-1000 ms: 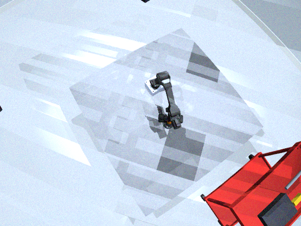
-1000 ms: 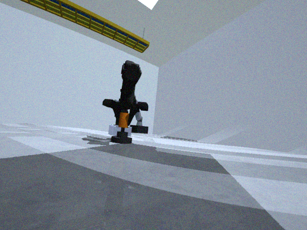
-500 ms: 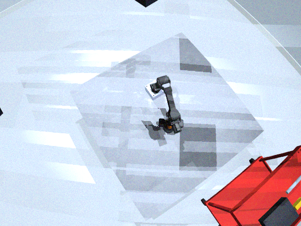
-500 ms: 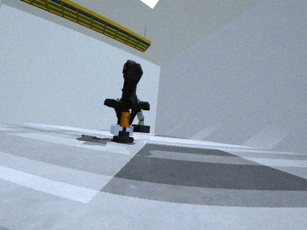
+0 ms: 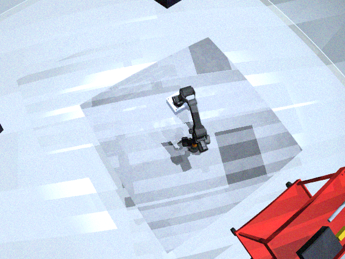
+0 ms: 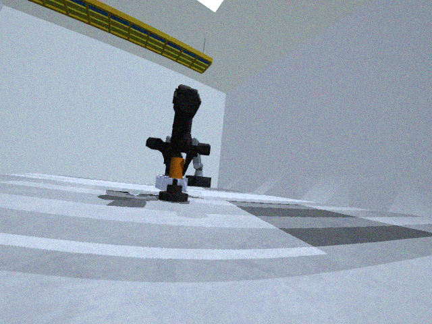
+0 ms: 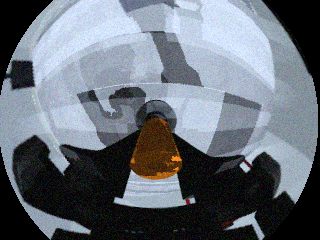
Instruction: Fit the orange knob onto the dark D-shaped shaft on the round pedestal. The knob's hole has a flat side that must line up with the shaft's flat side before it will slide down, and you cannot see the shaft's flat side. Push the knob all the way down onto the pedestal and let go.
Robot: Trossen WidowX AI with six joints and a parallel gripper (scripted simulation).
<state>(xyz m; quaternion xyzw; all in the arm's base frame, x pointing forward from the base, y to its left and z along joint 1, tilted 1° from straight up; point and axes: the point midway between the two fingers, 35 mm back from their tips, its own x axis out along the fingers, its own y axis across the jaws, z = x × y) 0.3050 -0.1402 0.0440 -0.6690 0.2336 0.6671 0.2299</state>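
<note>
The orange knob lies 20 mm above my gripper tip. The rest, counted from my gripper tip: dark pedestal (40 mm below).
</note>
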